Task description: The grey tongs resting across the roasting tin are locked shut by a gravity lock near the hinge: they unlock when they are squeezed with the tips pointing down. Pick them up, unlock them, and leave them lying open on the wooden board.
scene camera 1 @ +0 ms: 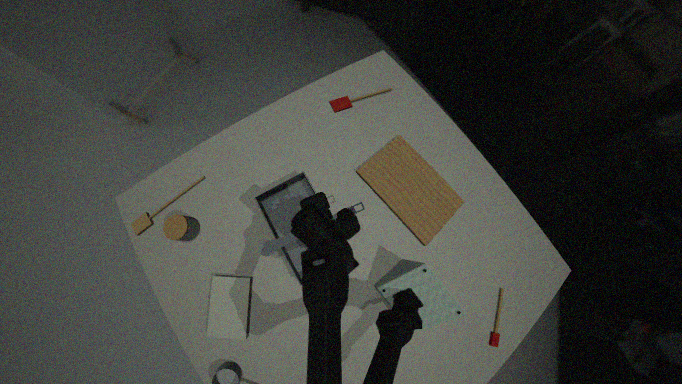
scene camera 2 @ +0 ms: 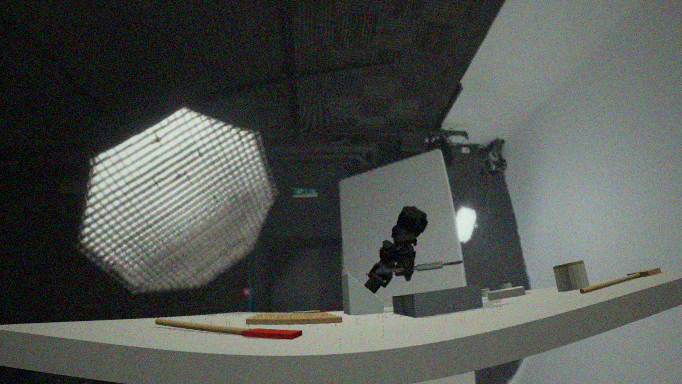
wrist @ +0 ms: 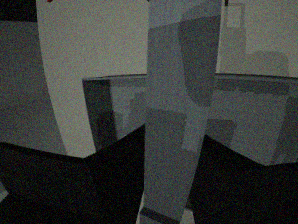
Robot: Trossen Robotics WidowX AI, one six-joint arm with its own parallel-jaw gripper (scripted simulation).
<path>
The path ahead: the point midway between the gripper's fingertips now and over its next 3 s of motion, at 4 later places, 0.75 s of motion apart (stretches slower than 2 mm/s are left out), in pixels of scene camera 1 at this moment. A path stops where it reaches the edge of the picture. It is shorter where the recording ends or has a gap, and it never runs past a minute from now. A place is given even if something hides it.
My gripper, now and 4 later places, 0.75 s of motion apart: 320, 219; 322, 222; 323, 226; 345, 200; 372, 182
</path>
